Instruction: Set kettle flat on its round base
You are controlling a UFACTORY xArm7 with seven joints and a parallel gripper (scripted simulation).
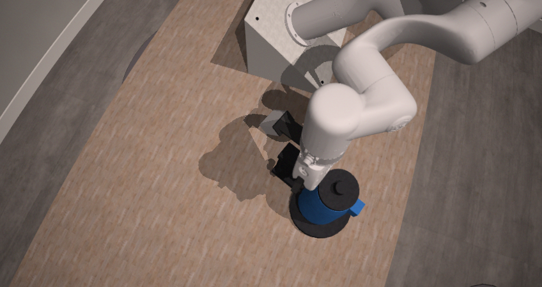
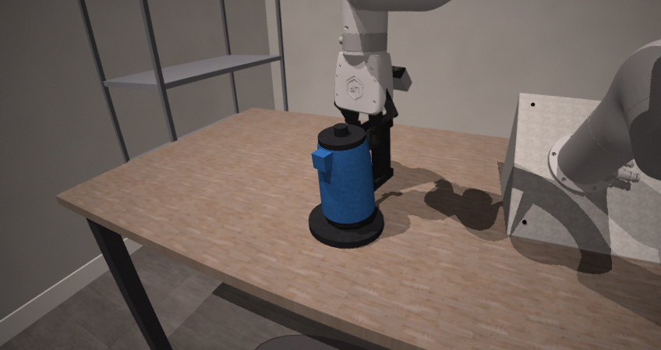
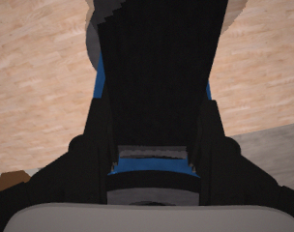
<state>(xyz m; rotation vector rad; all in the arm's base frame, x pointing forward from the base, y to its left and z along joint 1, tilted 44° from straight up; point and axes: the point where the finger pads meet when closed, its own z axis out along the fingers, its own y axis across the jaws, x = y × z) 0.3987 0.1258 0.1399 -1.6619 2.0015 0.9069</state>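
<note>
My hand is 20 mm to the right of the blue kettle and 50 mm above it. Also, from my hand: round black base: 10 mm ahead, 50 mm to the left, 160 mm below.
</note>
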